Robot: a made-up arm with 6 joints.
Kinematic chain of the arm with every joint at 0, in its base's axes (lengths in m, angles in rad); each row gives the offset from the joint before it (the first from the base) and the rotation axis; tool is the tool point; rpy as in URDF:
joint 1: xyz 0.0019 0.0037 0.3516 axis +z
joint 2: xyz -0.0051 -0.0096 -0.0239 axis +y
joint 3: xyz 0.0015 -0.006 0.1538 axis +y
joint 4: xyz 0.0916 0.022 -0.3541 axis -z
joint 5: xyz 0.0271 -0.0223 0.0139 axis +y
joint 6: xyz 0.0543 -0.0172 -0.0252 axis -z
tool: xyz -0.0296 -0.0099 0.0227 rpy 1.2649 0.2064 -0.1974
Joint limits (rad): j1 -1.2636..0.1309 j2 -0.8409..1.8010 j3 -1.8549..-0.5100 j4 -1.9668..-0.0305 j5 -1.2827..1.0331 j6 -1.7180..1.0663
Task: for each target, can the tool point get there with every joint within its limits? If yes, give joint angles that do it. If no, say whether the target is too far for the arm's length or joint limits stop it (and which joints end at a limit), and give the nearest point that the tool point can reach.
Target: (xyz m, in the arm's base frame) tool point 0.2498 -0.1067 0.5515
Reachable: yes | joints -0.6293 -0.6278 -0.8951 -1.5911 0.4670 0.8062
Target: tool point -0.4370 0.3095 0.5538
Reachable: no: joint limits stop it (at a limit: joint 2, joint 3, joint 6) | nearest point -0.1297 0.0954 0.7582 | short by 0.427 m
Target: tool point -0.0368 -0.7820 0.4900
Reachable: no: too far | nearest point 0.1029 -0.5096 0.4425 | short by 0.310 m
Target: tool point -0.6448 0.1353 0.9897
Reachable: no: too far | nearest point -0.1590 0.0364 0.8193 | short by 0.524 m
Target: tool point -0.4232 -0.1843 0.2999
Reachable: no: joint limits stop it (at a limit: joint 2, joint 3, joint 4, joint 5) | nearest point -0.1768 -0.0753 0.0465 | short by 0.370 m
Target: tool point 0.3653 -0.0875 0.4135
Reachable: yes | joints -0.3784 0.1191 -1.1031 -1.4286 -0.3748 0.1856
